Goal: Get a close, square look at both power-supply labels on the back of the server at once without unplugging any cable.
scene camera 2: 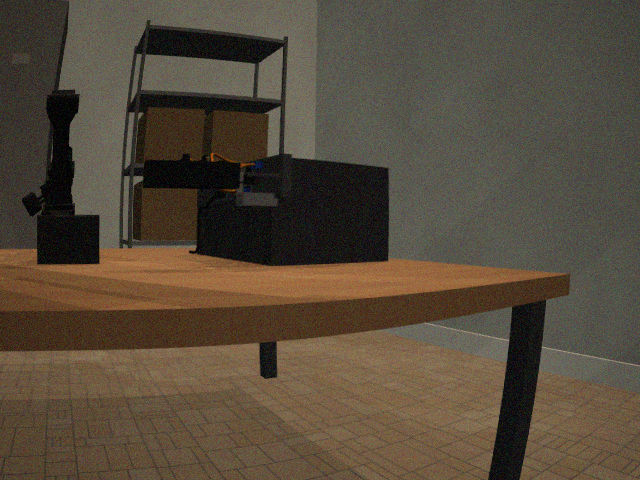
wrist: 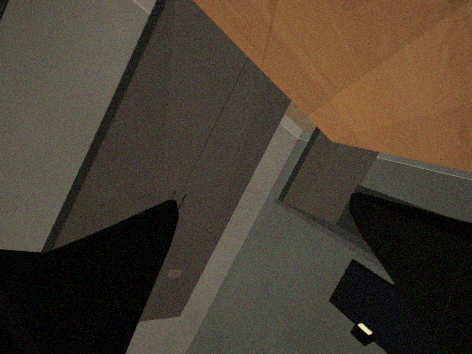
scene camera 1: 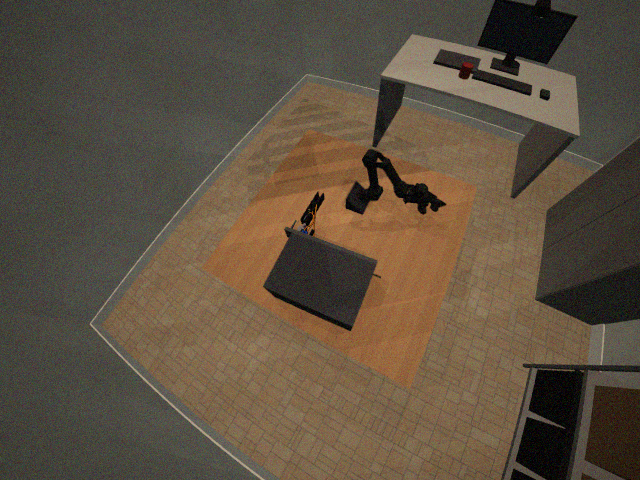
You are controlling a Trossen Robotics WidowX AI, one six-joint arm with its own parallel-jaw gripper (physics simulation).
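Frame: origin at the arm's base, x up, y ahead, z left, level; centimetres.
Seen in the pictures: gripper, fingertip midpoint: (scene camera 2: 36,201) (wrist: 261,204) (scene camera 1: 441,200); arm's base at its link origin: (scene camera 2: 58,239) (scene camera 1: 361,195).
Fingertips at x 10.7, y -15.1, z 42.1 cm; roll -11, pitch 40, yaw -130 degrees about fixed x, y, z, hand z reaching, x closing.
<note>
Offsets run from my fingertips to a thing's middle. "pt": to the spot under its first point. Level surfaces: height alone.
The server (scene camera 1: 320,279) (scene camera 2: 336,211) is a dark box on the wooden table @(dx -15.8 cm) (scene camera 1: 413,248) (scene camera 2: 465,284) (wrist: 390,65). At its back, orange cables @(pt dx +4.9, dy +47.6, dz -53.0 cm) (scene camera 1: 313,210) (scene camera 2: 222,157) and blue plugs @(dx +5.2, dy +61.7, dz -49.2 cm) (scene camera 1: 304,231) (scene camera 2: 257,165) show beside a long black bar @(pt dx +2.1, dy +45.4, dz -57.3 cm) (scene camera 2: 191,174) that sticks out from it. The power-supply labels cannot be made out in any view. My gripper (scene camera 1: 434,207) (wrist: 261,204) is open and empty. It hangs over the table on the far side of my base from the black bar, facing away from the server. The server does not show in the wrist view.
A white desk (scene camera 1: 429,85) with a monitor (scene camera 1: 524,31), a red mug (scene camera 1: 465,70) and a keyboard (scene camera 1: 501,81) stands behind the arm. A tall cabinet (scene camera 1: 594,232) (wrist: 200,125) stands to the right. A shelf rack (scene camera 1: 578,367) (scene camera 2: 283,108) holds brown boxes (scene camera 2: 173,134).
</note>
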